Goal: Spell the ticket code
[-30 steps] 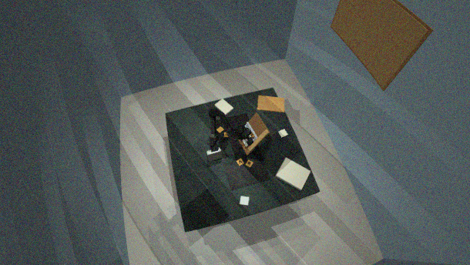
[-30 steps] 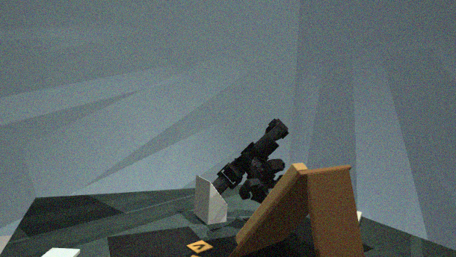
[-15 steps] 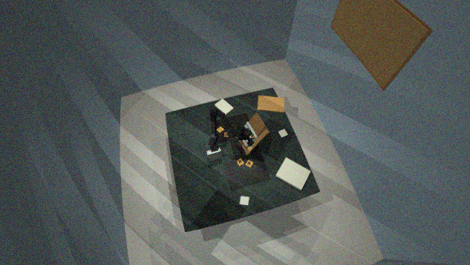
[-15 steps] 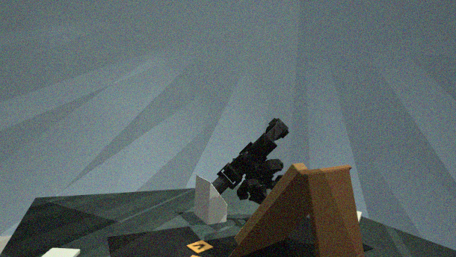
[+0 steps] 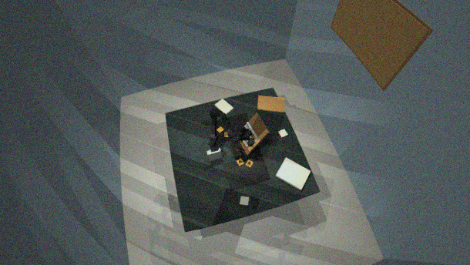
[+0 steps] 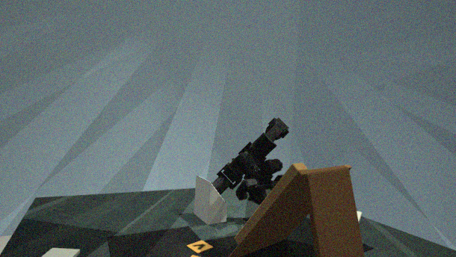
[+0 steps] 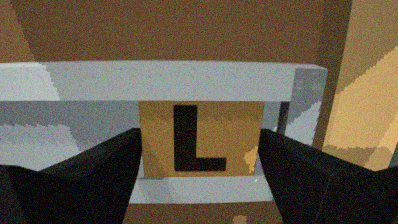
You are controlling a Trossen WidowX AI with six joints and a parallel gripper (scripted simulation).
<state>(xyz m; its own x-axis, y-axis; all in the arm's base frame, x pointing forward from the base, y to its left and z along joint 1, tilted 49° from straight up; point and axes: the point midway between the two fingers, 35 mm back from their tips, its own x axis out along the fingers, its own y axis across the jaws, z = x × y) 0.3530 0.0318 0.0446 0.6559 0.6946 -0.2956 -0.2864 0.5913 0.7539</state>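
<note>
The orange letter tile lies right at my gripper tip. From my gripper tip the other things lie so: flat orange panel: 31 cm ahead, 44 cm to the left, 15 cm below; white ticket: 6 cm behind, 9 cm below; yellow letter tile: 15 cm behind, 18 cm to the right, 15 cm below.
</note>
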